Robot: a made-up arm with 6 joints.
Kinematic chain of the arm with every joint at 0, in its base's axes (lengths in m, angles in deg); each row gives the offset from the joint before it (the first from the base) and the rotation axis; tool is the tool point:
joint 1: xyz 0 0 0.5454 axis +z
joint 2: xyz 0.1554 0 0 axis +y
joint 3: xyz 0 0 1.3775 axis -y
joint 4: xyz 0 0 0.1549 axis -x
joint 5: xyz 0.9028 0 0 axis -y
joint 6: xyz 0.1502 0 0 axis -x
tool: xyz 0 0 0
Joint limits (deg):
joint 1: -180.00..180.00
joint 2: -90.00..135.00
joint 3: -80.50..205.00
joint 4: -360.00..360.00
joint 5: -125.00..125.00
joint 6: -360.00..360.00
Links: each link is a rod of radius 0.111 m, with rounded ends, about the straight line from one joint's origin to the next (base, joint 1, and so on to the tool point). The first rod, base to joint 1, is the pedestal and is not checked.
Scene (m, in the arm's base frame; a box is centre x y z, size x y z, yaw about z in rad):
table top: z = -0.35
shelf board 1: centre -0.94 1.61 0 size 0.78 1.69 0.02 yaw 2.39
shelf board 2: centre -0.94 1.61 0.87 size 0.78 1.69 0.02 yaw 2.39
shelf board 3: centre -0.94 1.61 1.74 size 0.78 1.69 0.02 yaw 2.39
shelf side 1: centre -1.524 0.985 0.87 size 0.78 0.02 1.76 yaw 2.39
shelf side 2: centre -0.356 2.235 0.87 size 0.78 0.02 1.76 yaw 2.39
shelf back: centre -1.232 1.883 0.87 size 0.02 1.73 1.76 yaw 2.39
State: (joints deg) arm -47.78 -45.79 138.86 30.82 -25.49 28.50
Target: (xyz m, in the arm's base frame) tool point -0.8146 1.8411 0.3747
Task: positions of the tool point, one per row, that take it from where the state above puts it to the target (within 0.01 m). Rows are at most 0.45 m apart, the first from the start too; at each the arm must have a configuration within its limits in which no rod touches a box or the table.
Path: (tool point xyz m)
1: -1.1481 1.2529 1.3498
2: -1.0095 1.1293 1.3594
3: -0.8611 0.9853 1.3507
4: -0.7053 0.8233 1.3230
5: -0.6291 1.0665 1.0311
6: -0.4658 1.2394 0.7099
7: -0.2491 1.3126 0.3746
8: -0.3715 1.4913 0.3527
9: -0.5100 1.6414 0.3466
10: -0.6596 1.7588 0.3542
11: -0.8147 1.8411 0.3748

